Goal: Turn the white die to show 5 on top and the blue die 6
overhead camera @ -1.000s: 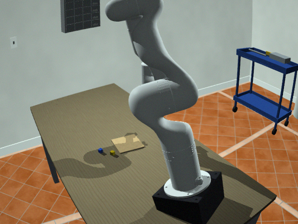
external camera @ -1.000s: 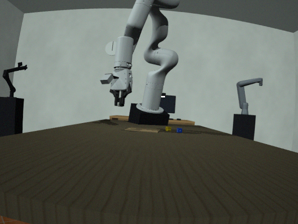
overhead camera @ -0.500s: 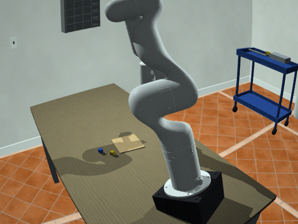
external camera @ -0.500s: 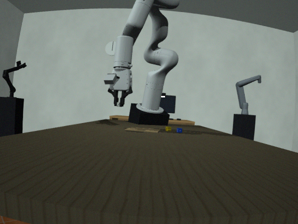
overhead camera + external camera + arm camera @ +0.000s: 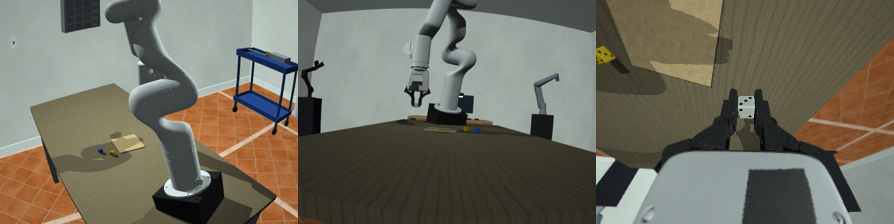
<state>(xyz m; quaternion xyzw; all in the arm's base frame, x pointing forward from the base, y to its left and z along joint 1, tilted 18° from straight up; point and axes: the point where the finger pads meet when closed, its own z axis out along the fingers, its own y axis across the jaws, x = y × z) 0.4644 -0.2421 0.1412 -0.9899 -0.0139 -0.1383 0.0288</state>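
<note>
The tan mat lies 12 cm to the left of my hand, 12 cm below it and 3 cm ahead of it. The rest, counted from my hand: white die (1 cm below, 1 cm behind); then yellow die (24 cm to the left, 11 cm below, 1 cm ahead); then blue die (28 cm to the left, 11 cm below, 6 cm ahead).
</note>
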